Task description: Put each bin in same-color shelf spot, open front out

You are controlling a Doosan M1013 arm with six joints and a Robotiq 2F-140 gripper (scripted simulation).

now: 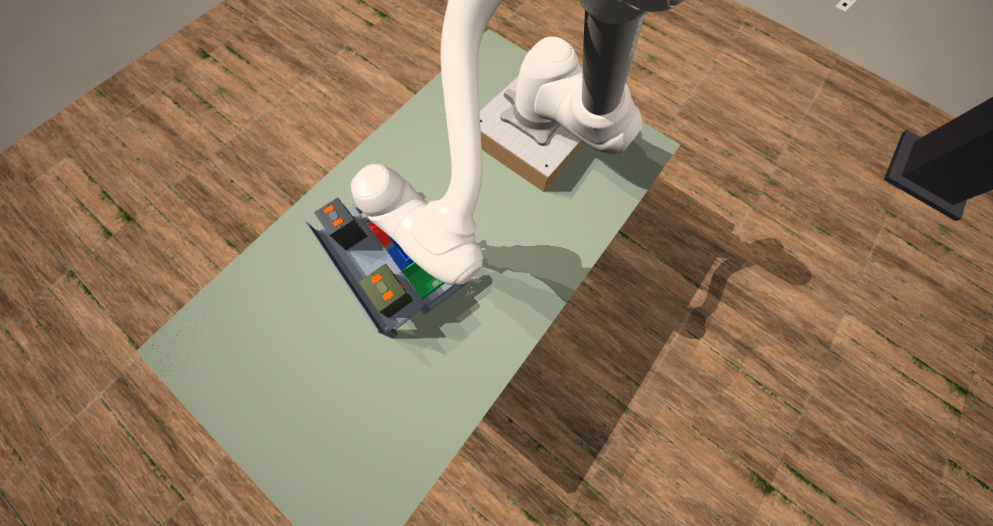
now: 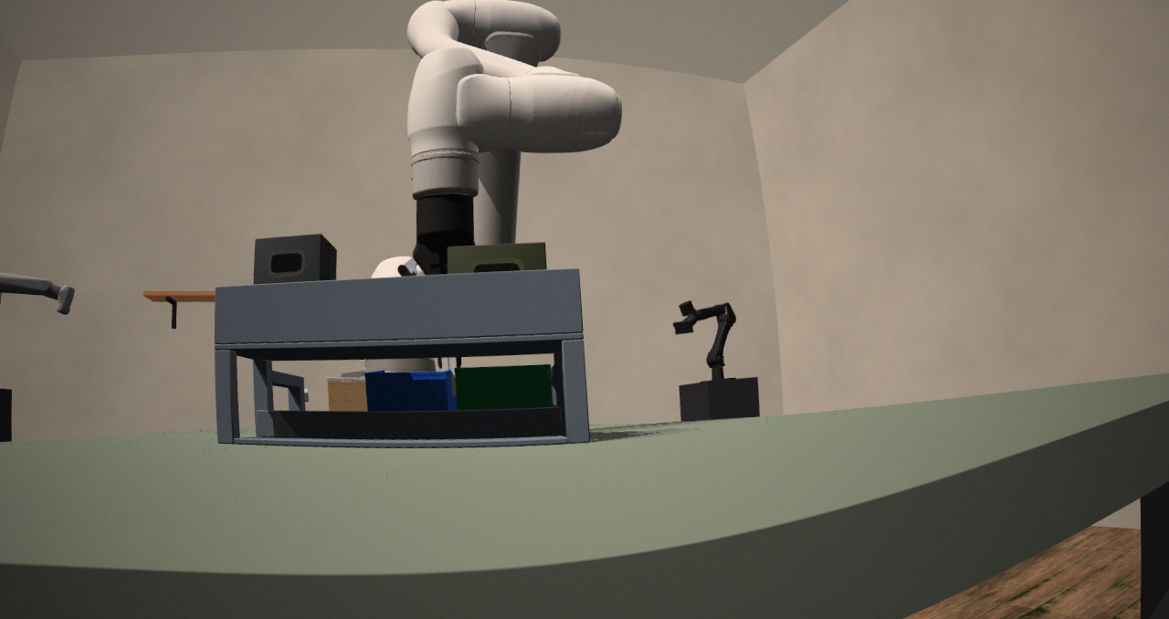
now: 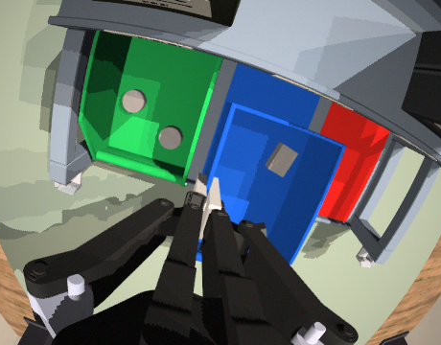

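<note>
Right now my hand is 5 cm to the left of the blue bin, 4 cm above it and 2 cm past it. From my hand the other things lie so: black box (20 cm to the right, 12 cm ahead, 7 cm above); olive box (18 cm ahead, 6 cm above, 2 cm to the left); green bin (8 cm ahead, 5 cm to the left, 5 cm below).
</note>
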